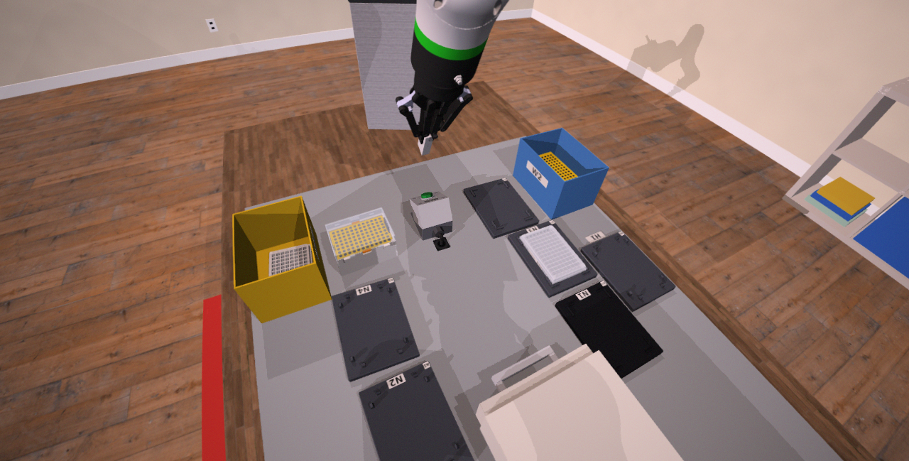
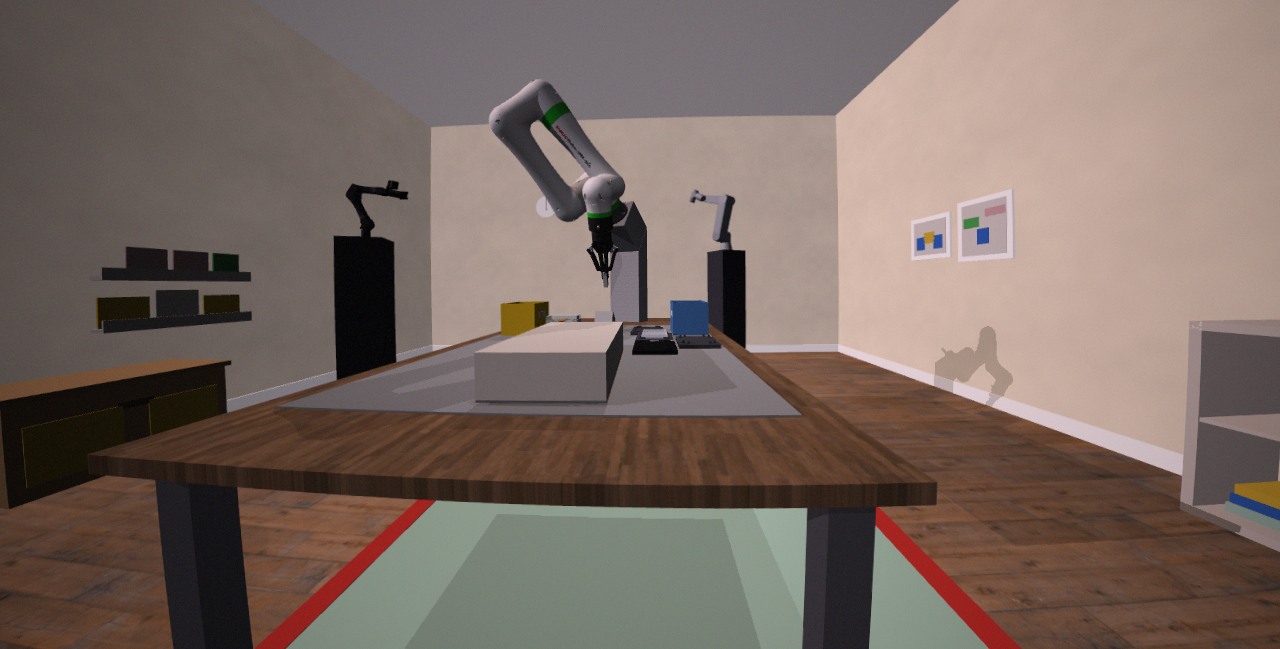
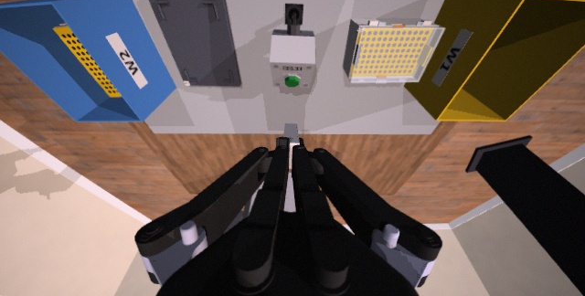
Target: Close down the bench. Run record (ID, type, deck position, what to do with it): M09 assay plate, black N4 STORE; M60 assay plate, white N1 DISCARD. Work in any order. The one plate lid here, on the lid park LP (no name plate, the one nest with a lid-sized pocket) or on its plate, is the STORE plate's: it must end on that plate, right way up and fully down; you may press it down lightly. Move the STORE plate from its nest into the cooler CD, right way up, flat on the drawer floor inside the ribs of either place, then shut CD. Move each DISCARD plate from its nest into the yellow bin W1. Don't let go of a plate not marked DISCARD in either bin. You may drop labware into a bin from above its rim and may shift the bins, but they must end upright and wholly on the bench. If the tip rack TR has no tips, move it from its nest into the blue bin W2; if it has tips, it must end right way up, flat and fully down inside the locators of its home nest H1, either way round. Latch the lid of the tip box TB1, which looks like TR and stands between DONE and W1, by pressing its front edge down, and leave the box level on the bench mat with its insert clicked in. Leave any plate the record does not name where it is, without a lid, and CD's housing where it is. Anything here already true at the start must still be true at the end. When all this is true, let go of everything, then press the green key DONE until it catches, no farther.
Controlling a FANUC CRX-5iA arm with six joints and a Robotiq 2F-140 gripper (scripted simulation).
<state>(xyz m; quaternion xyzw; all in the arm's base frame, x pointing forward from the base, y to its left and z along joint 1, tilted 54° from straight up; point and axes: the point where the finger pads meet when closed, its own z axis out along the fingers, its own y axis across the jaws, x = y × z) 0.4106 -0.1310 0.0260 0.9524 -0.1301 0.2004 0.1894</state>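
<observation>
The green key DONE lies 150 mm below my hand. Round my hand: yellow tip rack TR: 280 mm to the left, 170 mm below, 150 mm ahead; nest N4: 260 mm to the right, 210 mm below, 120 mm ahead; lid park: 210 mm below, 140 mm to the left, 110 mm ahead.
</observation>
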